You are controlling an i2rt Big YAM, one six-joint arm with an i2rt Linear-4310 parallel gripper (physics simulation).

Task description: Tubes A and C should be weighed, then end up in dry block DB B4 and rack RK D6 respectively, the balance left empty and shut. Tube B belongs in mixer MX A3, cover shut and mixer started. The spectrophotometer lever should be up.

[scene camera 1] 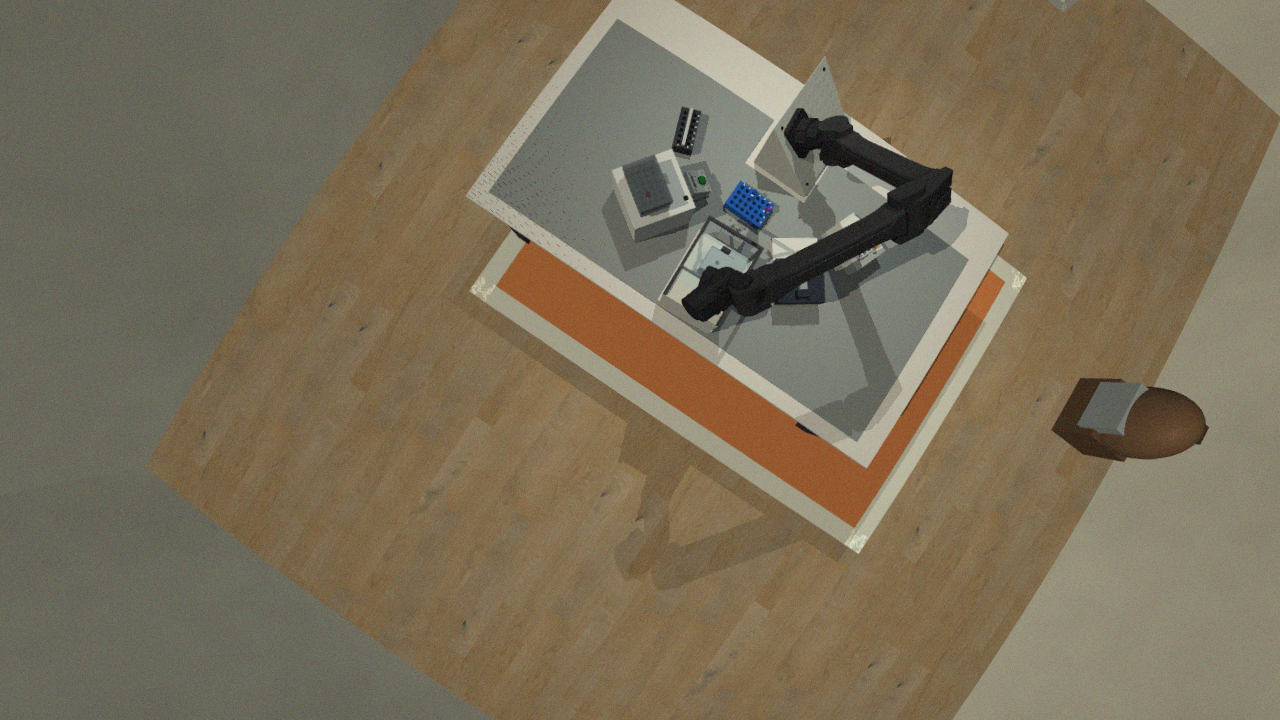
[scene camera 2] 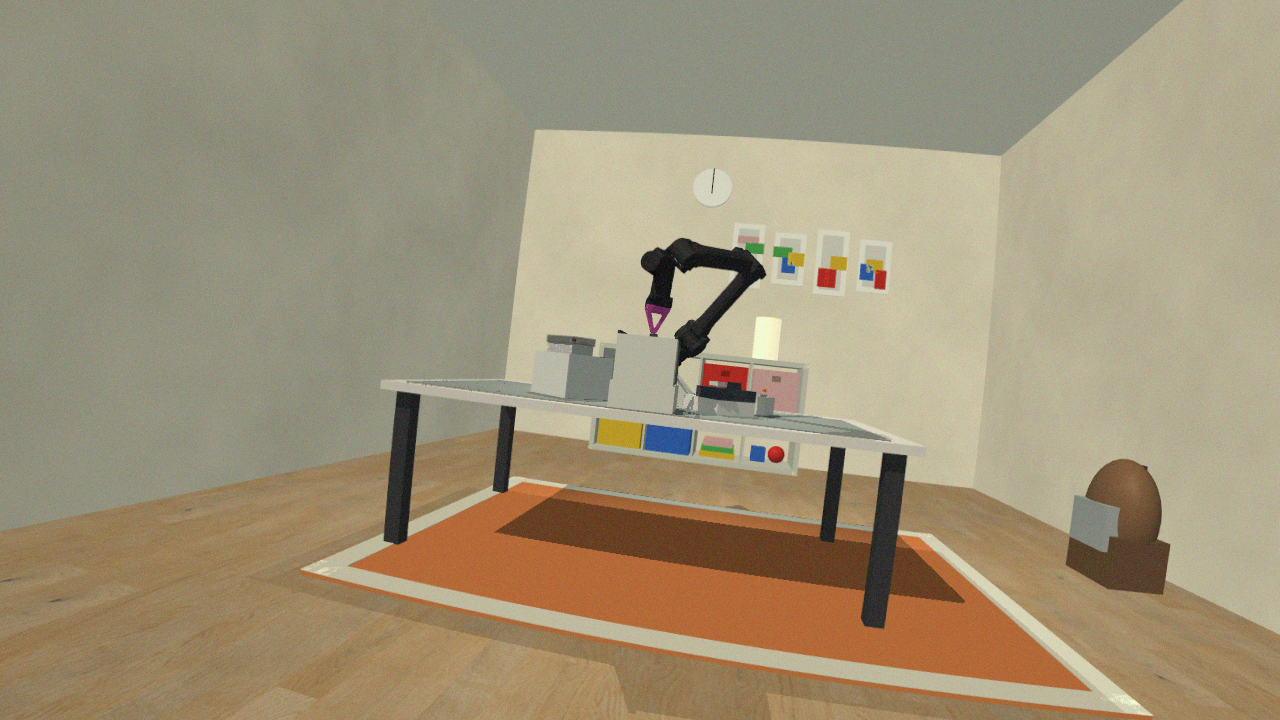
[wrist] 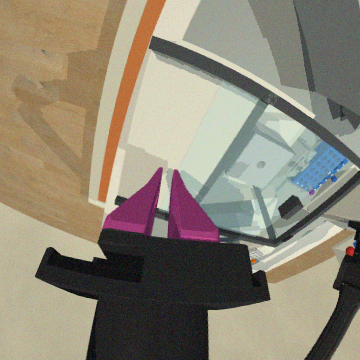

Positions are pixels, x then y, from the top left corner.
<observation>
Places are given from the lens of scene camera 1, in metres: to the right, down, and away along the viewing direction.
balance (scene camera 1: pixel 716 244): 0.20, -0.30, 1.17
grey mixer (scene camera 1: pixel 652 193): 0.03, -0.44, 1.19
</observation>
